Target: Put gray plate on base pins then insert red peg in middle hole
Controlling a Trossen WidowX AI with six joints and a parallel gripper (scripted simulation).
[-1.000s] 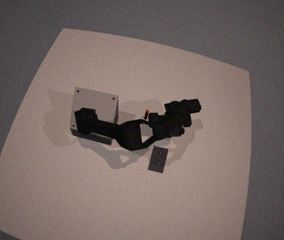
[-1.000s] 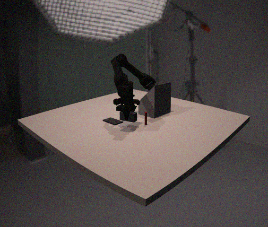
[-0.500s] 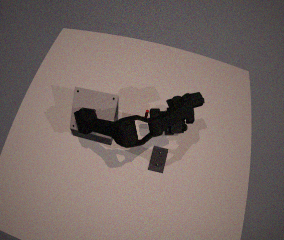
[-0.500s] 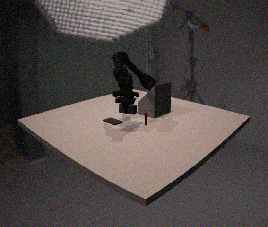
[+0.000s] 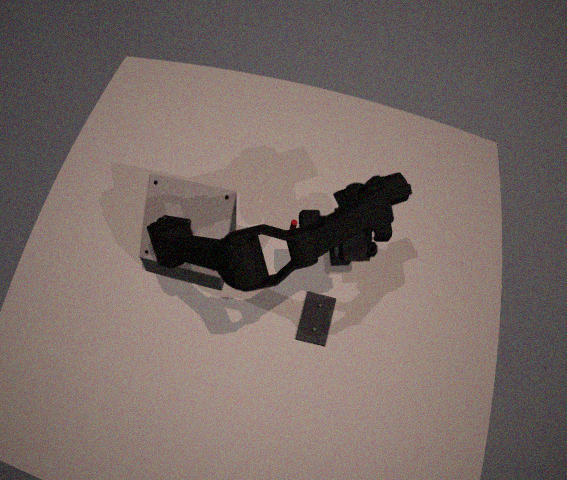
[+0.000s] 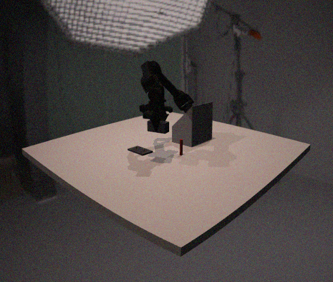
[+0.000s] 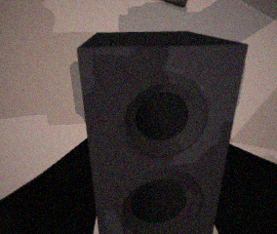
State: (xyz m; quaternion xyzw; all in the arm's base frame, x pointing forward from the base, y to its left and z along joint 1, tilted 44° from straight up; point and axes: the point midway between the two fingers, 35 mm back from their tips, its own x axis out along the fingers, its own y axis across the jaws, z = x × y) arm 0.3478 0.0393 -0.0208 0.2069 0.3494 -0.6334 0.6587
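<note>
My gripper tip is 1 cm past the dark pin base, 13 cm to the left of it and 13 cm above it. From my gripper tip the other things lie so: gray plate (3 cm above); red peg (10 cm behind, 6 cm to the left, 10 cm below).
</note>
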